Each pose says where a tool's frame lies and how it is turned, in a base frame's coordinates. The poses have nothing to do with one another.
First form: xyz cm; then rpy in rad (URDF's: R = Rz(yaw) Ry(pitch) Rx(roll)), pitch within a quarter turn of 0, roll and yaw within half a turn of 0.
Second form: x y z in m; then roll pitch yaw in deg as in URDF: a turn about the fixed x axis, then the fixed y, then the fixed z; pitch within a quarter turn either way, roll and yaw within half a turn. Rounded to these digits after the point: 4 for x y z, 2 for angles.
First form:
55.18, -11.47, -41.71, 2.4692, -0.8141, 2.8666
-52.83, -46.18, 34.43, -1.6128, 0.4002, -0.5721
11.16, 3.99, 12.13, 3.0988, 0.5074, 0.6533
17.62, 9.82, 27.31, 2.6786, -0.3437, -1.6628
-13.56, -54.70, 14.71, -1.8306, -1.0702, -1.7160
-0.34, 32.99, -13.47, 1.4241, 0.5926, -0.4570
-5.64, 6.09, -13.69, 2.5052, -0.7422, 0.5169
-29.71, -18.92, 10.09, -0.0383, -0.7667, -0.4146
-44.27, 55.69, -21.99, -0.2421, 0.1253, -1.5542
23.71, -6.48, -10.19, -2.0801, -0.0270, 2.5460
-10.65, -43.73, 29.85, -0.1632, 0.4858, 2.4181
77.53, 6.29, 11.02, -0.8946, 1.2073, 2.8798
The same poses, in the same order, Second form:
0.5518, -0.1147, -0.4171, 141.47, -46.64, 164.24
-0.5283, -0.4618, 0.3443, -92.41, 22.93, -32.78
0.1116, 0.0399, 0.1213, 177.55, 29.07, 37.43
0.1762, 0.0982, 0.2731, 153.47, -19.69, -95.27
-0.1356, -0.5470, 0.1471, -104.89, -61.32, -98.32
-0.0034, 0.3299, -0.1347, 81.59, 33.95, -26.18
-0.0564, 0.0609, -0.1369, 143.54, -42.52, 29.62
-0.2971, -0.1892, 0.1009, -2.19, -43.93, -23.75
-0.4427, 0.5569, -0.2199, -13.87, 7.18, -89.05
0.2371, -0.0648, -0.1019, -119.18, -1.55, 145.88
-0.1065, -0.4373, 0.2985, -9.35, 27.83, 138.55
0.7753, 0.0629, 0.1102, -51.26, 69.17, 165.00

